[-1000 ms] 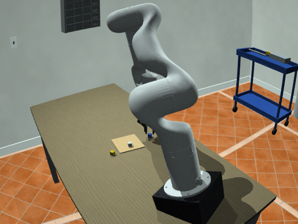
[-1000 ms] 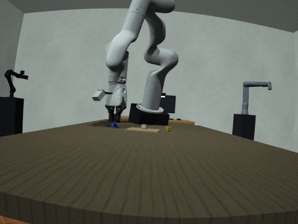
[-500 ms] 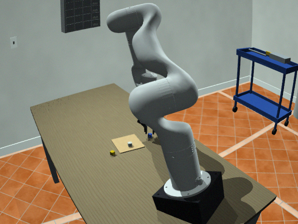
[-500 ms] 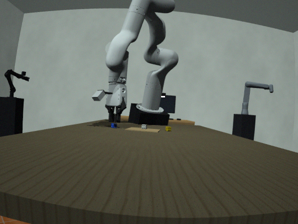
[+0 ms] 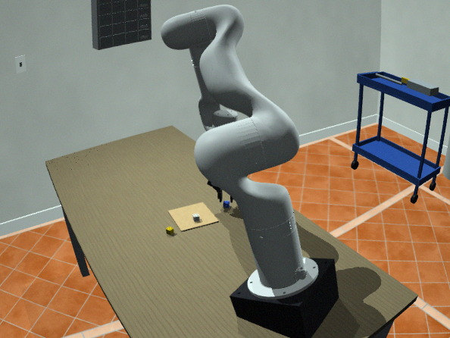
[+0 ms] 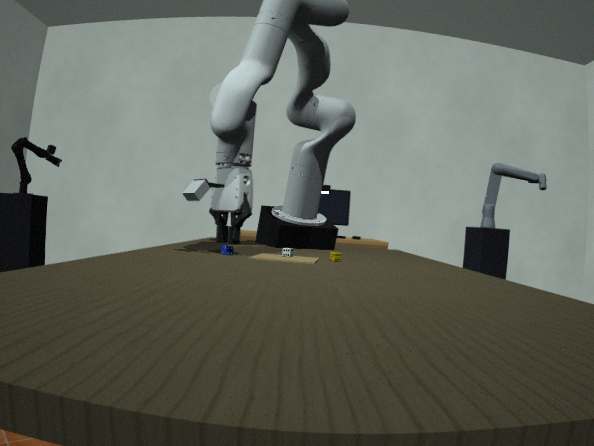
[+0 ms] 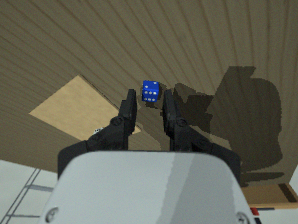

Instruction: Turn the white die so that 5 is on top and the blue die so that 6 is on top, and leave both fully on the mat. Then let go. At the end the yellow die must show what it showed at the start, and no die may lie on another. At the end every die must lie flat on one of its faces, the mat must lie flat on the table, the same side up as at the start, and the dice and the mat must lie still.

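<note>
My hand is 40 mm above the blue die. Also, from my hand: white die 140 mm to the left, 30 mm below; then tan mat 130 mm to the left, 40 mm below, 30 mm ahead; then yellow die 260 mm to the left, 40 mm below.
</note>
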